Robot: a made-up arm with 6 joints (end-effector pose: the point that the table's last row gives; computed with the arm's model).
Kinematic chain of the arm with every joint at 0, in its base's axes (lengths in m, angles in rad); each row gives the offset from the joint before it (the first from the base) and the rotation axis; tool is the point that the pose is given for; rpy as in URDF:
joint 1: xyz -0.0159 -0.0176 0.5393 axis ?
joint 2: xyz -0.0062 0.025 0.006 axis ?
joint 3: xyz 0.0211 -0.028 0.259 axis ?
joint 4: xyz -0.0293 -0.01 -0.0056 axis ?
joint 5: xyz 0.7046 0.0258 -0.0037 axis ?
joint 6: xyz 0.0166 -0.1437 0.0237 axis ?
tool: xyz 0.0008 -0.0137 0.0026 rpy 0 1.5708 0
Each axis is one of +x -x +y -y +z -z.
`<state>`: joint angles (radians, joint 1 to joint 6).
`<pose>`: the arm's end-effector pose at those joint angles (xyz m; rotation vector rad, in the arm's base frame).
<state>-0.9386 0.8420 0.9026 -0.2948 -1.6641 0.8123</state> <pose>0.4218 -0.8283 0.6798 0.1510 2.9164 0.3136</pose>
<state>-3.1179 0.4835 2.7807 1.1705 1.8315 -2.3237</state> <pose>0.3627 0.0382 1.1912 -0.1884 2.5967 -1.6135</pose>
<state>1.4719 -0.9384 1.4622 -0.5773 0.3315 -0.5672</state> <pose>0.0508 -0.6951 1.2231 0.4699 -1.4195 2.3316</pose>
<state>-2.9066 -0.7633 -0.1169 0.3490 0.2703 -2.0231</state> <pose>-0.3873 0.0134 1.1971 0.5923 -0.4006 -1.1413</pose>
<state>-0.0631 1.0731 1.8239 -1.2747 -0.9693 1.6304</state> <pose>0.8121 -0.1193 1.0553 -1.0250 0.8926 0.0353</pose>
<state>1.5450 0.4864 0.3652 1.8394 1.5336 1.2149</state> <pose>-0.0292 0.7632 0.7927 -0.4604 -1.7948 0.3077</pose>
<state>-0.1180 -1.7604 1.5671 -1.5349 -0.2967 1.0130</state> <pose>-0.9929 0.0542 0.5127 -0.7462 -1.5698 0.0366</pose>
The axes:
joint 1: +z
joint 2: +y
joint 3: -y
joint 4: -x
joint 5: -y
joint 6: -x

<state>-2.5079 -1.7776 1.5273 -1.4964 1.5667 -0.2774</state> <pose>0.7122 0.5627 0.5408 -1.7020 -0.1715 0.8184</pose>
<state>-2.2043 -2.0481 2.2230 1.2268 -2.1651 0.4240</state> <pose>0.1761 0.3965 -0.2249 0.1557 -0.9814 -1.4971</pose>
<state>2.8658 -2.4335 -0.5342 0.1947 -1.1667 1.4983</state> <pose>0.4359 -0.0124 1.0367 -0.8078 -0.3897 1.1344</pose>
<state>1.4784 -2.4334 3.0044 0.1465 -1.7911 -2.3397</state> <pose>0.1324 0.2229 -0.1573 0.9285 2.1691 -1.2488</pose>
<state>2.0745 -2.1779 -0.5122 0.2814 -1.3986 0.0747</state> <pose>0.2611 -0.2224 1.1154 -1.1617 0.8895 1.4596</pose>
